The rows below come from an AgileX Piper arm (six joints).
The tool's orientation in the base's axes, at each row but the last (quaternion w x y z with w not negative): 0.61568 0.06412 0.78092 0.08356; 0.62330 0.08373 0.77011 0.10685; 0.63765 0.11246 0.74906 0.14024; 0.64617 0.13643 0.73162 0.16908; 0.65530 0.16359 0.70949 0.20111; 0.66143 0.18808 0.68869 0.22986; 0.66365 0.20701 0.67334 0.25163
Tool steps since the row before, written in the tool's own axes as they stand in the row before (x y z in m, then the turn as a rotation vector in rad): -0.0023 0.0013 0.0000 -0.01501 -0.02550 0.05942; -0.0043 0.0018 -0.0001 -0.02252 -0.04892 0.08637; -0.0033 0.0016 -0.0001 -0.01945 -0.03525 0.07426; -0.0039 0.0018 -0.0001 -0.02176 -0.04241 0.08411; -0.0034 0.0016 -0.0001 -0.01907 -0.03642 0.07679; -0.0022 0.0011 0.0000 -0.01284 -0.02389 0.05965; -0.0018 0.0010 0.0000 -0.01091 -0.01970 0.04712
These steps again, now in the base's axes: 0.0005 0.0008 0.0025 0.06135 -0.02492 -0.00461; 0.0008 0.0006 0.0046 0.08938 -0.04782 -0.00923; 0.0004 0.0003 0.0036 0.07679 -0.03478 -0.00545; 0.0004 0.0000 0.0043 0.08699 -0.04153 -0.00746; 0.0001 -0.0003 0.0037 0.07927 -0.03553 -0.00635; 0.0001 -0.0003 0.0024 0.06127 -0.02286 -0.00407; 0.0000 -0.0003 0.0020 0.04847 -0.01918 -0.00312
